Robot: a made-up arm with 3 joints. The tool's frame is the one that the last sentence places. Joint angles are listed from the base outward.
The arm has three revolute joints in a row. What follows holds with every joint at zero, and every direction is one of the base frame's.
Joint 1 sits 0.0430 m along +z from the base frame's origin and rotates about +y.
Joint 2 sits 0.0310 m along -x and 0.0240 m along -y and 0.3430 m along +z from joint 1 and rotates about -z.
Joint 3 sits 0.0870 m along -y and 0.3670 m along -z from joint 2 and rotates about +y.
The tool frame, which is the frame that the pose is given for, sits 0.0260 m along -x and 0.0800 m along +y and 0.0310 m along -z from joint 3; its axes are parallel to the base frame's.
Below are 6 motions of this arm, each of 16 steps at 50 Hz.
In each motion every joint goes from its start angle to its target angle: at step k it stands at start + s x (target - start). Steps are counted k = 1, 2, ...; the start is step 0. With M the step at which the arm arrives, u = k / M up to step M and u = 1 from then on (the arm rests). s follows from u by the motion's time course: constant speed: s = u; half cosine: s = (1 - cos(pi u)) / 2; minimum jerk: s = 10 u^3 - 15 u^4 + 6 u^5.
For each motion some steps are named. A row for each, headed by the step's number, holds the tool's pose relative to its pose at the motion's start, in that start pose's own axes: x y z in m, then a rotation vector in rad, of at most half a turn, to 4 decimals.
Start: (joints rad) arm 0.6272 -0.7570 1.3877
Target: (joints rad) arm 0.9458 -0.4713 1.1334
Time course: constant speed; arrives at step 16
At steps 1, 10, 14, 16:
1: -0.0006 0.0007 -0.0004 0.0201 -0.0013 0.0099
10: -0.0066 0.0074 -0.0028 0.2037 -0.0017 0.0730
14: -0.0099 0.0105 -0.0031 0.2850 0.0046 0.0858
16: -0.0116 0.0121 -0.0030 0.3251 0.0094 0.0887

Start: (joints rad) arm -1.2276 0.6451 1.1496
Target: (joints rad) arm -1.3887 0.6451 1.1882
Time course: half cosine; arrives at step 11
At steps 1, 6, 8, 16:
1: 0.0002 0.0000 0.0000 0.0008 -0.0018 0.0018
6: 0.0053 0.0008 -0.0009 0.0221 -0.0515 0.0507
8: 0.0076 0.0013 -0.0011 0.0316 -0.0746 0.0736
16: 0.0092 0.0016 -0.0013 0.0379 -0.0902 0.0891

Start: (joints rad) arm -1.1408 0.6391 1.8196
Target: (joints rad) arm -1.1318 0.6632 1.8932
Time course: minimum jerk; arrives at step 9
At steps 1, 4, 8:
1: 0.0000 0.0000 0.0000 0.0003 0.0009 0.0000
4: -0.0011 0.0002 0.0007 0.0098 0.0321 0.0004
8: -0.0026 0.0006 0.0018 0.0244 0.0798 0.0015

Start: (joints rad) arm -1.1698 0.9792 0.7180
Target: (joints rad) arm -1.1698 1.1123 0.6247
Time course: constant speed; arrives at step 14
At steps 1, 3, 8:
1: 0.0002 0.0004 -0.0002 0.0062 -0.0067 -0.0072
3: 0.0005 0.0011 -0.0006 0.0185 -0.0200 -0.0217
8: 0.0014 0.0030 -0.0016 0.0485 -0.0533 -0.0586

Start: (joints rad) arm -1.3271 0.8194 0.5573
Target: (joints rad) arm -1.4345 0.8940 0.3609
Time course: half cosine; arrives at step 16
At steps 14, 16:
14: 0.0118 0.0061 -0.0078 0.1021 -0.2565 -0.0294
16: 0.0123 0.0063 -0.0080 0.1061 -0.2666 -0.0309

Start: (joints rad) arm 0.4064 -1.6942 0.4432
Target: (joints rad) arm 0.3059 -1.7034 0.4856
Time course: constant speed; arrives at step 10
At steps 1, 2, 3, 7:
1: -0.0001 -0.0004 -0.0001 -0.0094 0.0055 -0.0035
2: -0.0002 -0.0009 -0.0002 -0.0188 0.0110 -0.0070
3: -0.0003 -0.0013 -0.0002 -0.0281 0.0165 -0.0105
7: -0.0006 -0.0031 -0.0005 -0.0654 0.0386 -0.0251

